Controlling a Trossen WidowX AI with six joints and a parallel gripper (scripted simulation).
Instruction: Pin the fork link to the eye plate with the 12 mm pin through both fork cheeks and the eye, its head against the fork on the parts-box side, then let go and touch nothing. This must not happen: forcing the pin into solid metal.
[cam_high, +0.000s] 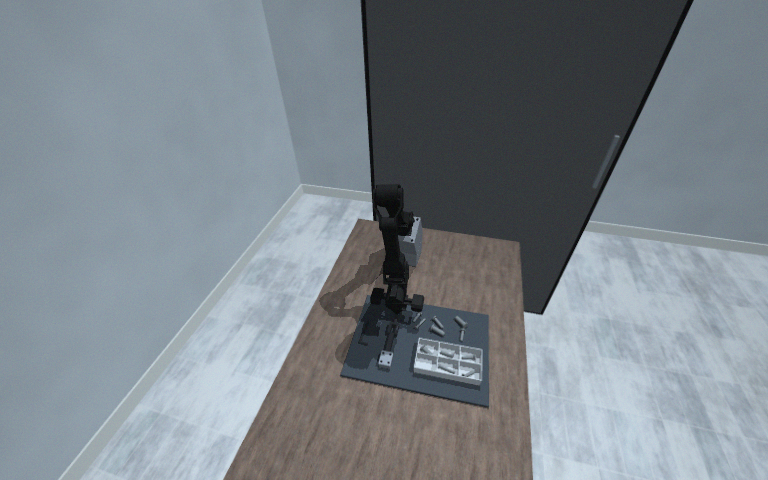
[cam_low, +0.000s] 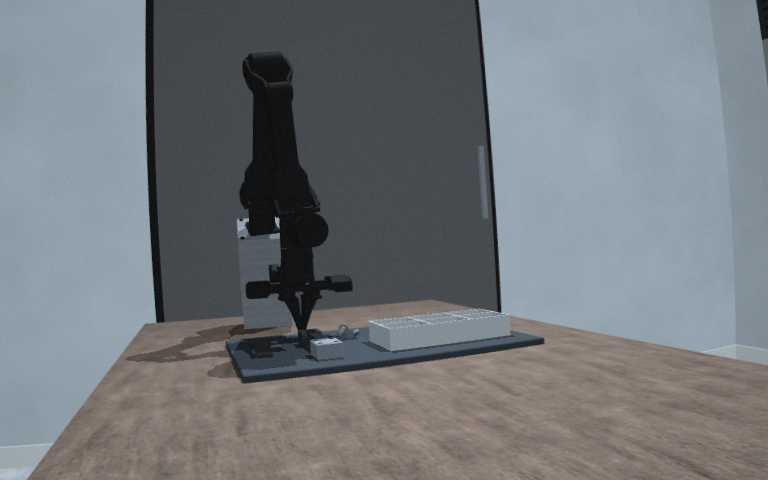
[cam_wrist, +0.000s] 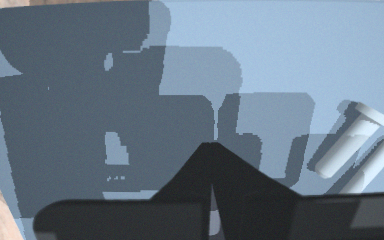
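The pale grey pin lies 20 mm ahead of my hand, 150 mm to the left of it and 40 mm below it. From my hand the other things lie so: dark eye plate (110 mm ahead, 10 mm to the right, 30 mm below); dark mat (110 mm ahead, 90 mm to the left, 50 mm below); thin dark rod (110 mm ahead, 110 mm to the right, 40 mm below).
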